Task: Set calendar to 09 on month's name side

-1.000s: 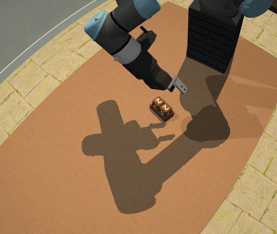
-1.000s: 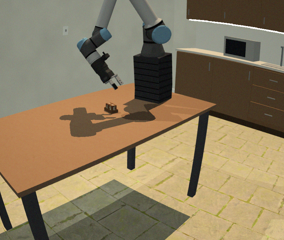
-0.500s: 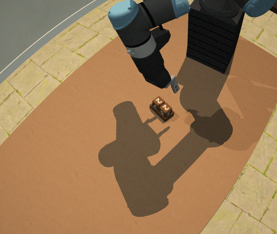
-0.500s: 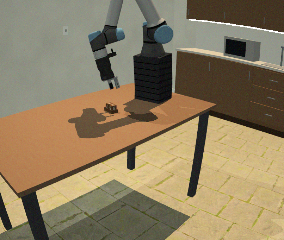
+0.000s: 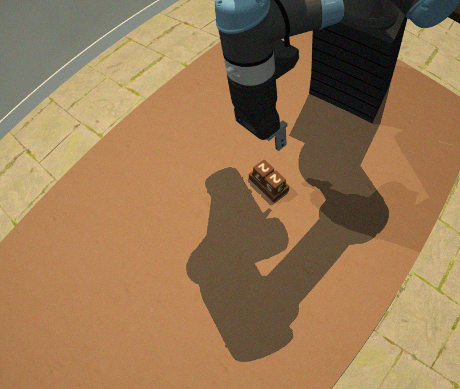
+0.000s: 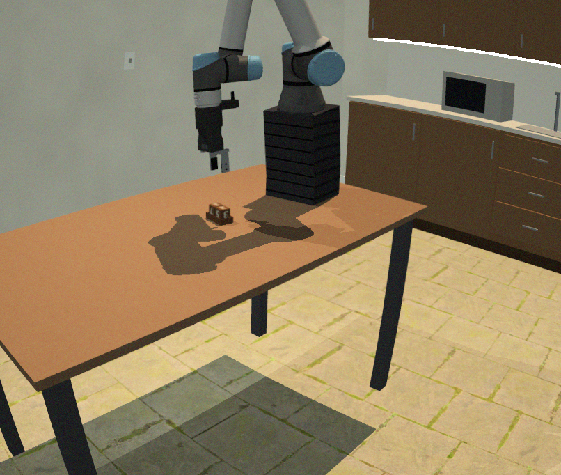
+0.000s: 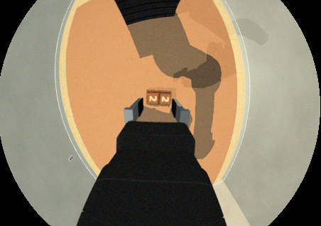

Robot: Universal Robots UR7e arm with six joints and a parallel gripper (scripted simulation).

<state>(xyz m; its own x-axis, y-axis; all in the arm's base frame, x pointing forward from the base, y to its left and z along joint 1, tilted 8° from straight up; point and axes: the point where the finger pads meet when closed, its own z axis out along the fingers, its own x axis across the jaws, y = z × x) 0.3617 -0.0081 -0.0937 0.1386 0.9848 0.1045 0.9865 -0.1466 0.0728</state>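
Right now my hand is 130 mm above the brown cube, 30 mm to the right of it and 10 mm short of it. The rest, counted from my hand: tray 150 mm below, 10 mm to the left, 10 mm ahead.
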